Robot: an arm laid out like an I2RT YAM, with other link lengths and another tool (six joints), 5 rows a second.
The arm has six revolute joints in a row. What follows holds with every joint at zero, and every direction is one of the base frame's.
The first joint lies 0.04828 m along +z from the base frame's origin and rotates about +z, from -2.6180 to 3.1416 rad.
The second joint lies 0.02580 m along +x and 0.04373 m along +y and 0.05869 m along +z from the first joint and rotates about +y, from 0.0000 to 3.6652 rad.
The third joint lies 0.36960 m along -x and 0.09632 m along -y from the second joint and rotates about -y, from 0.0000 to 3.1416 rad.
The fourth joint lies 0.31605 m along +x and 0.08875 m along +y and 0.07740 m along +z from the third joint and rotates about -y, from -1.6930 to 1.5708 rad.
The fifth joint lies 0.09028 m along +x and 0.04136 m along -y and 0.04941 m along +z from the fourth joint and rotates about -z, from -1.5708 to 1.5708 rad.
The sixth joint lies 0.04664 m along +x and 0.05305 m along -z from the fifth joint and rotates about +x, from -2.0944 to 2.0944 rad.
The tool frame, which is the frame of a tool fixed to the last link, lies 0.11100 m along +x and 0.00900 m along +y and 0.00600 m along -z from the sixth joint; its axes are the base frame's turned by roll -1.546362, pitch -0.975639 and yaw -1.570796 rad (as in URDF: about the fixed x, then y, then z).
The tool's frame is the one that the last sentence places.
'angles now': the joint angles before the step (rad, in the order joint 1, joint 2, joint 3, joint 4, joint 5, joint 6). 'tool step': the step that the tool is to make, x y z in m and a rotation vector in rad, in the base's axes. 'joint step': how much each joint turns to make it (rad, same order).
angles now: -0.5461, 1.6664, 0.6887, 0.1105, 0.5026, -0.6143
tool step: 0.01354, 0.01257, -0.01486, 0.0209, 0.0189, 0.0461
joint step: 0.0359, 0.0413, 0.0038, 0.0120, -0.0131, -0.0027
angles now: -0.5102, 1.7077, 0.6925, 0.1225, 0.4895, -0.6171
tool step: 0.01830, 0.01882, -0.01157, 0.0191, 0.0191, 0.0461
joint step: 0.0563, 0.0393, 0.0177, -0.0110, -0.0001, 0.0147
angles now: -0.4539, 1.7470, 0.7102, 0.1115, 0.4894, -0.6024
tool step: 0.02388, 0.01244, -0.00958, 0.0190, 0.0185, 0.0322
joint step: 0.0469, 0.0570, 0.0523, -0.0294, 0.0009, 0.0198
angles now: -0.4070, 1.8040, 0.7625, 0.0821, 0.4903, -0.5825
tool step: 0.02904, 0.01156, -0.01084, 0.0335, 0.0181, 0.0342
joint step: 0.0408, 0.0700, 0.0772, -0.0465, -0.0164, 0.0214
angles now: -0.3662, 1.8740, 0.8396, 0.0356, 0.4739, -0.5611
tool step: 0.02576, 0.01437, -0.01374, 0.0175, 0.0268, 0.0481
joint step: 0.0430, 0.0682, 0.0618, -0.0246, -0.0090, -0.0004
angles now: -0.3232, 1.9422, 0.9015, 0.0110, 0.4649, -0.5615
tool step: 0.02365, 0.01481, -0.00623, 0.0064, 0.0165, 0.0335
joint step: 0.0430, 0.0492, 0.0620, -0.0349, 0.0038, 0.0099
